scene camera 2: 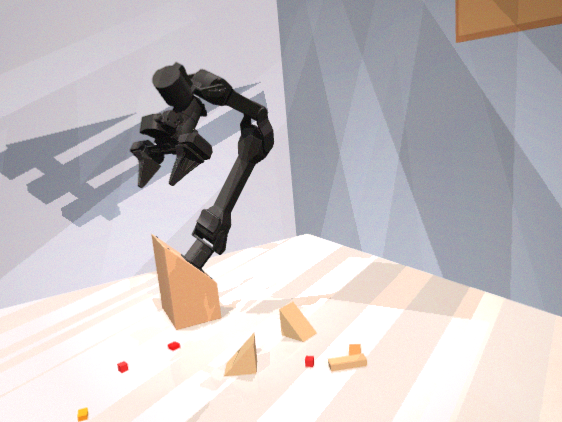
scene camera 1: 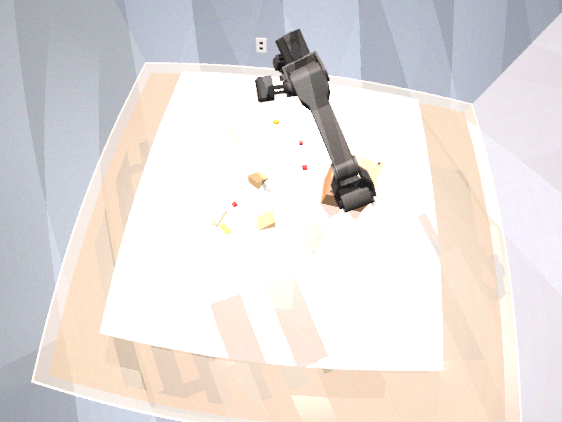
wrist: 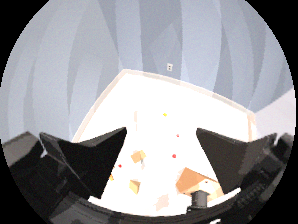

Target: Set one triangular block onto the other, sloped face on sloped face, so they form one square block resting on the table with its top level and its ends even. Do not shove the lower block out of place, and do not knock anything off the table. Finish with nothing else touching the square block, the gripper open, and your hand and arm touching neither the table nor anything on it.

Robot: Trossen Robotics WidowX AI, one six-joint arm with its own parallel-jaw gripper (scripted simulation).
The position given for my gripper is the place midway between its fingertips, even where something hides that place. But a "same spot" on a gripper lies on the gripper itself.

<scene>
my gripper: scene camera 2; scene camera 1 282, 89; wrist
same spot on my gripper: [scene camera 2: 188, 157] = [wrist: 80, 181]
</scene>
